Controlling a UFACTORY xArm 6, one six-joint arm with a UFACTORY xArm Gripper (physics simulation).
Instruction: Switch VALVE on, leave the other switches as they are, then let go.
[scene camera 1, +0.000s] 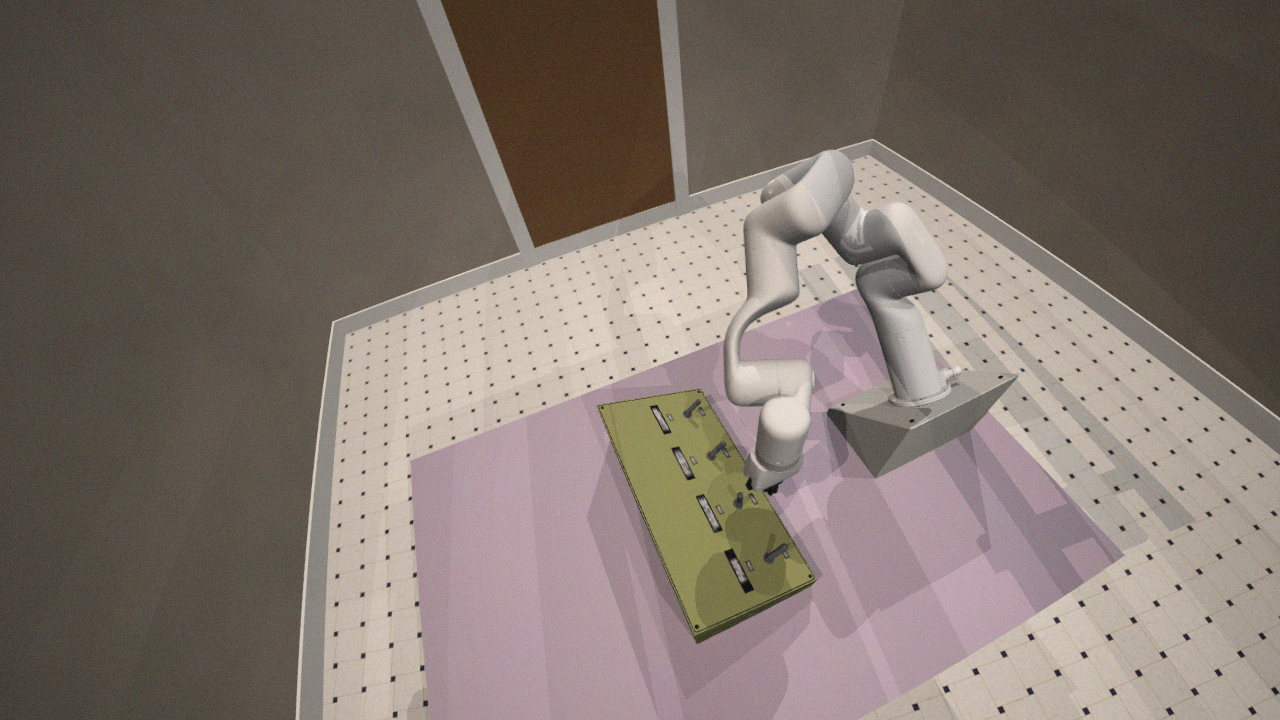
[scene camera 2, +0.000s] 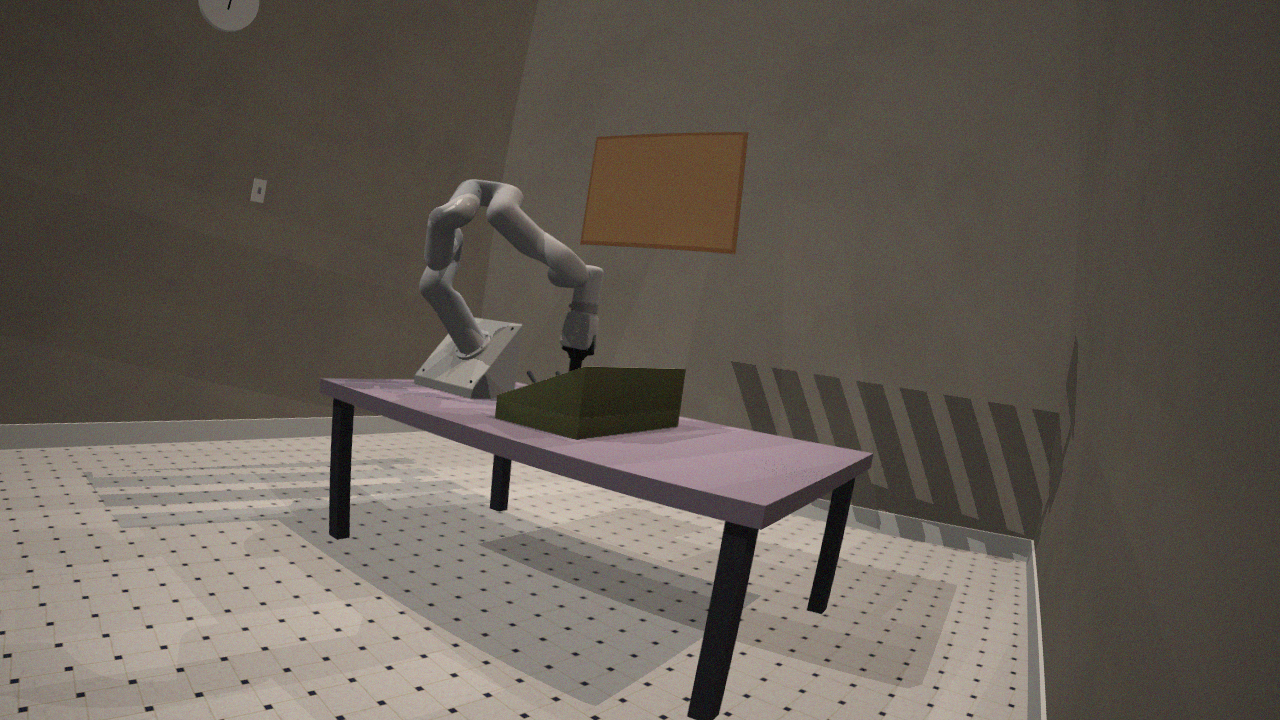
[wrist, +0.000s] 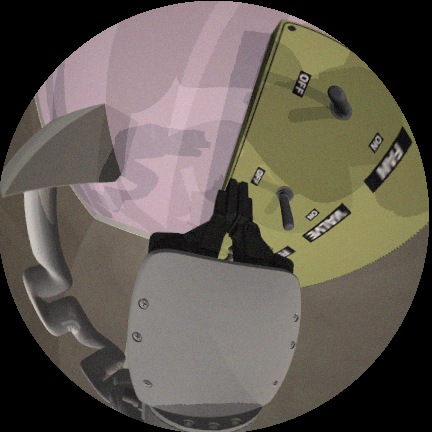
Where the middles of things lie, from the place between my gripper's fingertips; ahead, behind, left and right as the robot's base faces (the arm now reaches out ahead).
Scene:
Right now my hand is 140 mm short of the olive switch panel (scene camera 1: 714, 550), 40 mm to the left of it and 40 mm above it.

